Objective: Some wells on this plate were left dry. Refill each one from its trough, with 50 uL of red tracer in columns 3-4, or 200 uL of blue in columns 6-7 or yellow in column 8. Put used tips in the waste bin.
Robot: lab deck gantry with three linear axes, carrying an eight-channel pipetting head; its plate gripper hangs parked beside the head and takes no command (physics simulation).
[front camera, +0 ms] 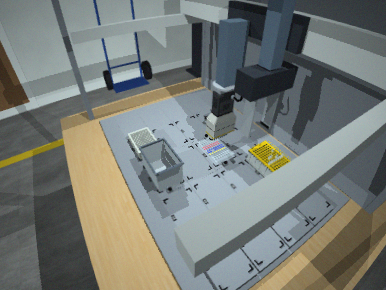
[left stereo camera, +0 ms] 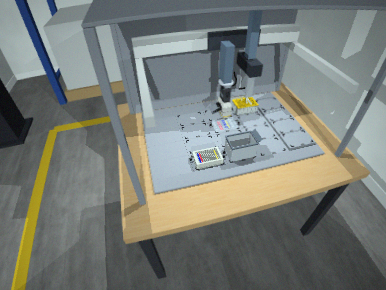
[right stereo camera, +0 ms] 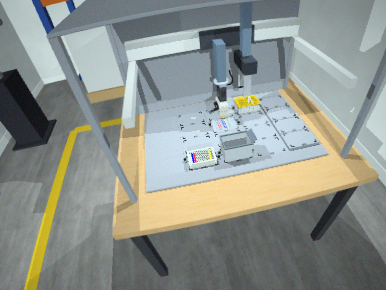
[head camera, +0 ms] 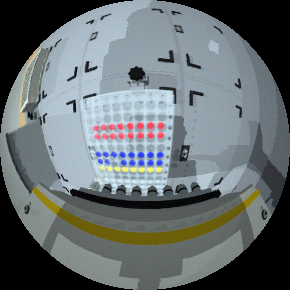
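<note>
The plate (front camera: 220,159) (head camera: 170,117) (left stereo camera: 223,124) (right stereo camera: 222,124) lies under the pipetting head (front camera: 220,126) (left stereo camera: 226,106) (right stereo camera: 222,108). In the head view both red lines, the first blue line and the yellow line look filled; the second blue line has a pale gap third from the left. A pale translucent tip (head camera: 96,184) seems to be on the leftmost nozzle; its lower end is unclear against the plate. The other nozzles look bare. The trough block (front camera: 141,134) (head camera: 34,82) (left stereo camera: 210,164) (right stereo camera: 202,164) stands near the front. My parked gripper (front camera: 256,129) hangs with its fingers apart, empty.
The grey waste bin (front camera: 169,180) (head camera: 35,160) (left stereo camera: 245,152) (right stereo camera: 237,152) stands beside the trough block. The yellow tip rack (front camera: 269,156) (left stereo camera: 245,104) (right stereo camera: 247,104), with some tips gone, stands on the other side of the plate. A pale gantry beam (front camera: 285,190) crosses the front view.
</note>
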